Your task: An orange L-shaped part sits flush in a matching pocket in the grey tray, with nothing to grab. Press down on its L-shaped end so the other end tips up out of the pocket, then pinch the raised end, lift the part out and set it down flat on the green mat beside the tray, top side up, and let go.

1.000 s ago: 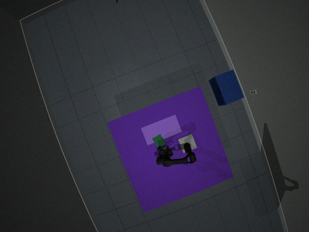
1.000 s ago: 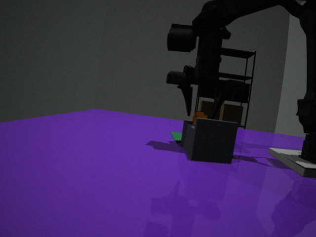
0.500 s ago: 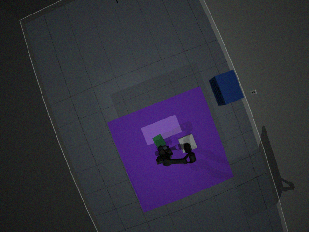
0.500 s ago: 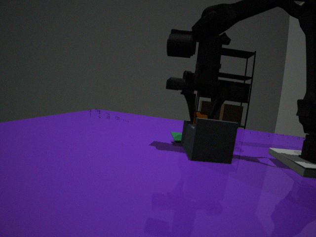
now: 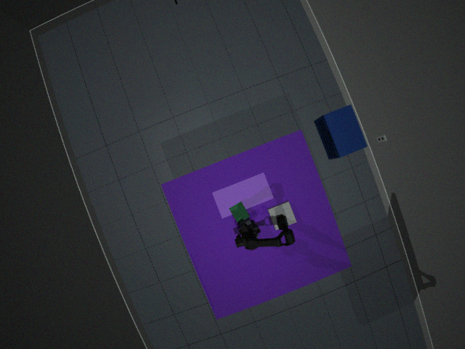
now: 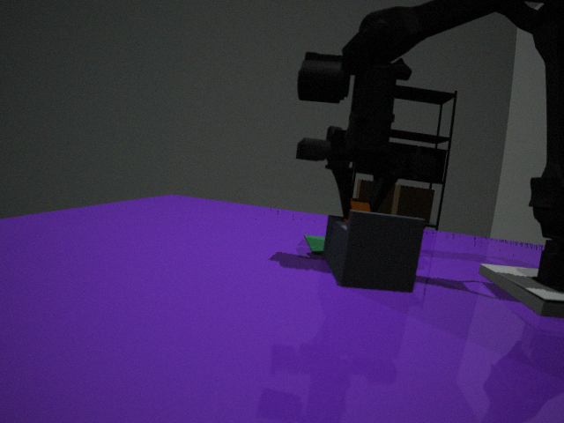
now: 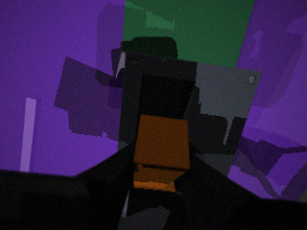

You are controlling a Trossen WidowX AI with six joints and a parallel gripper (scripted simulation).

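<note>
My gripper tip is now 14 cm to the left of the green mat and 8 cm above it. Also, from my gripper tip: orange L-shaped part (2 cm behind, 3 cm to the left, 3 cm below).
</note>
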